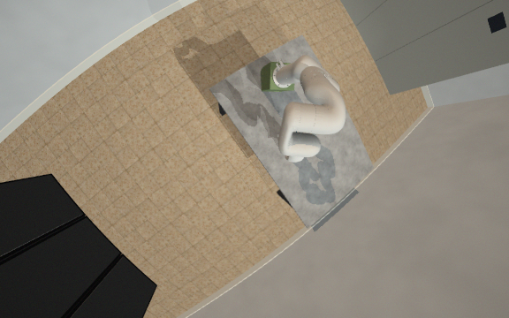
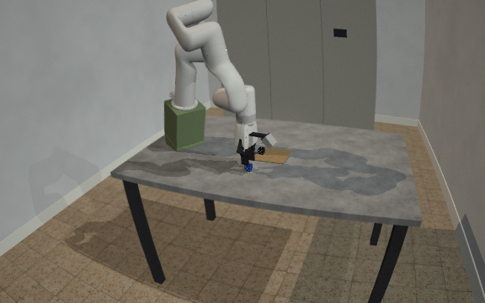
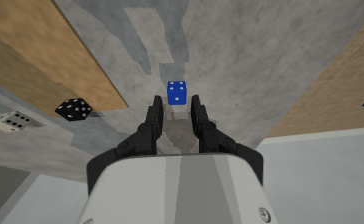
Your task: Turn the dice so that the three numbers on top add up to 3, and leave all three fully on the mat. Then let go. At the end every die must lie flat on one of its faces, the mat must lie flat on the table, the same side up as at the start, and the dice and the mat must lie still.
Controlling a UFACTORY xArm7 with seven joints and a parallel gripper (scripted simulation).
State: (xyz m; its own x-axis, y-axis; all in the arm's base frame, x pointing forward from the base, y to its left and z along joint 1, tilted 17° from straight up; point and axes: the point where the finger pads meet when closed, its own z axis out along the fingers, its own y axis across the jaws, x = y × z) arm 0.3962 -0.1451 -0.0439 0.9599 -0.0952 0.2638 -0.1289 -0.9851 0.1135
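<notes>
Right now my hand is 4 cm above the blue die. Round my hand: tan mat: 16 cm to the left, 5 cm below, 5 cm ahead; then white die: 28 cm to the left, 4 cm below, 2 cm behind; then black die: 16 cm to the left, 4 cm below.
</notes>
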